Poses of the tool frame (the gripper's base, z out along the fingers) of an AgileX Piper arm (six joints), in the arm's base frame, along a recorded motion.
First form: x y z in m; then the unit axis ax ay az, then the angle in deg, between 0 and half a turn.
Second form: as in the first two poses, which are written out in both.
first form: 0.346 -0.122 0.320 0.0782 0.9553 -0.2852 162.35
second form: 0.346 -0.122 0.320 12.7 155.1 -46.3
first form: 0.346 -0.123 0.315 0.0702 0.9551 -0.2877 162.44
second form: 0.346 -0.123 0.315 11.4 155.2 -46.7
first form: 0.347 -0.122 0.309 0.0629 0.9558 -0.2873 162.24
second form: 0.347 -0.122 0.309 10.2 155.1 -46.6
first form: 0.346 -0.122 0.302 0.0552 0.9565 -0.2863 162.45
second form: 0.346 -0.122 0.302 9.0 155.4 -46.5
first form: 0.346 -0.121 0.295 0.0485 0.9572 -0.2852 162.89
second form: 0.346 -0.121 0.295 7.9 155.9 -46.5
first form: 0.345 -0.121 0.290 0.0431 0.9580 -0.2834 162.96
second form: 0.345 -0.121 0.290 7.0 156.1 -46.2
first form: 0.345 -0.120 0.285 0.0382 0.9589 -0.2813 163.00
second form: 0.345 -0.120 0.285 6.2 156.3 -45.9
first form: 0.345 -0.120 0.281 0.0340 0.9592 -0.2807 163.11
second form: 0.345 -0.120 0.281 5.5 156.5 -45.8
